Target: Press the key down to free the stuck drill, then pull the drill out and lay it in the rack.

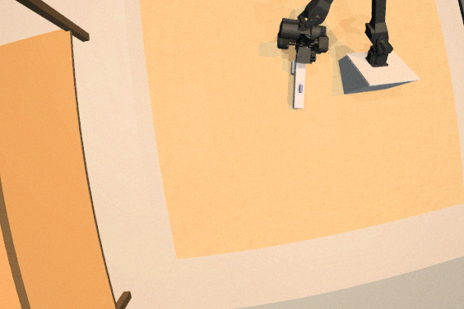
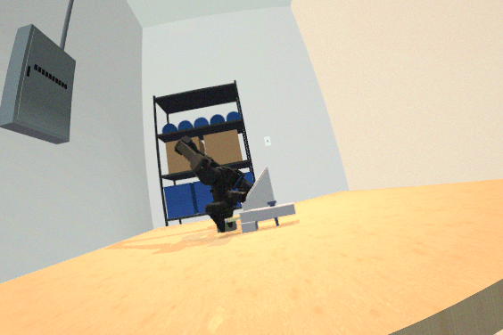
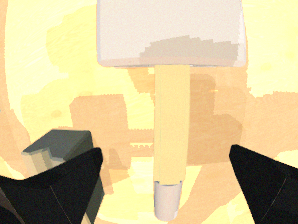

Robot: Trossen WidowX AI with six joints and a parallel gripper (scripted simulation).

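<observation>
My gripper tip is 10 mm short of the drill shank, 40 mm to the right of it and 30 mm below it. From my gripper tip the other things lie so: grey block 30 mm ahead, 140 mm to the left, 20 mm above; then dark box 80 mm behind, 10 mm to the right; then blue key 30 mm ahead, 170 mm to the left, 40 mm above.
</observation>
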